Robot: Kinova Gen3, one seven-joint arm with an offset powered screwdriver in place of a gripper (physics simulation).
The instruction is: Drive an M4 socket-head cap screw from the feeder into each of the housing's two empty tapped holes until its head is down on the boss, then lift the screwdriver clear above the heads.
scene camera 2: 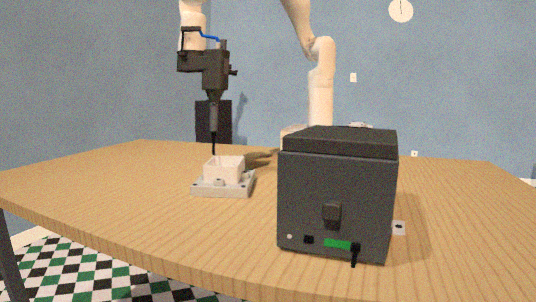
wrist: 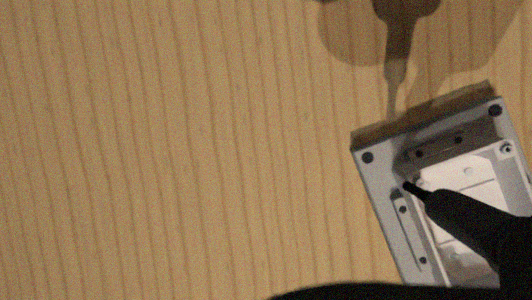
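Observation:
The pale housing [scene camera 2: 224, 172] [wrist: 517, 187] sits in a grey fixture plate [scene camera 2: 220, 192] [wrist: 382, 200]. My screwdriver [scene camera 2: 214, 153] [wrist: 407, 185] points straight down, its thin dark bit above the housing's rim in the scene view. In the wrist view the bit tip appears beside a corner boss [wrist: 419, 181], partly shaded and too blurred to read. No screw can be made out on the tip, so I read it as empty. Another corner boss [wrist: 506, 148] shows a round ring with a dark centre; whether that is a screw head is unclear. The housing's lower part is hidden behind the screwdriver in the wrist view.
A large dark box [scene camera 2: 335, 200] with a green connector stands at the table's front; a small light tab [scene camera 2: 398, 227] shows at its right. The arm's base column [scene camera 2: 320, 102] rises behind it. The wooden table [scene camera 2: 150, 210] [wrist: 175, 150] carries everything. Low clamp bars flank the housing.

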